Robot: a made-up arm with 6 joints.
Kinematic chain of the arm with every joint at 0, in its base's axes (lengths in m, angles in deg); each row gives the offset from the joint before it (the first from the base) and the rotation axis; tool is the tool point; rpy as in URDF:
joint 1: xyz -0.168 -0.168 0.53 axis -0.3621 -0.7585 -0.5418
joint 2: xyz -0.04 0 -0.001 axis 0.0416 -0.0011 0.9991
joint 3: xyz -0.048 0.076 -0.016 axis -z
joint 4: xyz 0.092 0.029 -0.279 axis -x
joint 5: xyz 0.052 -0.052 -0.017 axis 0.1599 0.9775 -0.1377
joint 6: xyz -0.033 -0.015 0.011 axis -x
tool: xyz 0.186 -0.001 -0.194 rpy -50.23 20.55 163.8
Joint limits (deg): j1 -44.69..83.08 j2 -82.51..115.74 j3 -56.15..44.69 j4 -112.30..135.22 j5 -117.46..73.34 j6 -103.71..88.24
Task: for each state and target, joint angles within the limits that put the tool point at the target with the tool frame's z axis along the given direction. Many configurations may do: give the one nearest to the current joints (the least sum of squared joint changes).
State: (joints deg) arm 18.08 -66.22 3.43 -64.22 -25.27 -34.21
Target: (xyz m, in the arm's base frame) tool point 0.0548 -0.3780 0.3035 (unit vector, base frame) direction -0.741 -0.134 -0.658
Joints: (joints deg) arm 4.07 -58.00 5.34 -32.48 -59.60 -38.35
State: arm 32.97 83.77 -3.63 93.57 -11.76 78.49
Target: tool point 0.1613 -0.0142 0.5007 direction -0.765 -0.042 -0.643
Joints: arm 75.18 39.47 -17.72 88.95 -42.95 40.44
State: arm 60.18 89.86 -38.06 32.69 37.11 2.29
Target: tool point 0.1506 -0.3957 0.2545 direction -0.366 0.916 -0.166
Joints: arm 82.98 115.51 -56.15 18.05 73.23 31.48
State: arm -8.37 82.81 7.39 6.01 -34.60 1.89
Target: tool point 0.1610 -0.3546 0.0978 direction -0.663 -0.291 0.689
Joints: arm 34.43 35.73 34.75 -32.03 15.40 46.29
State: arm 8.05 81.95 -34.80 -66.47 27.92 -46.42
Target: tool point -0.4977 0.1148 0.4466 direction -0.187 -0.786 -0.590
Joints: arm -19.21 47.79 -26.96 -79.31 55.33 -84.23
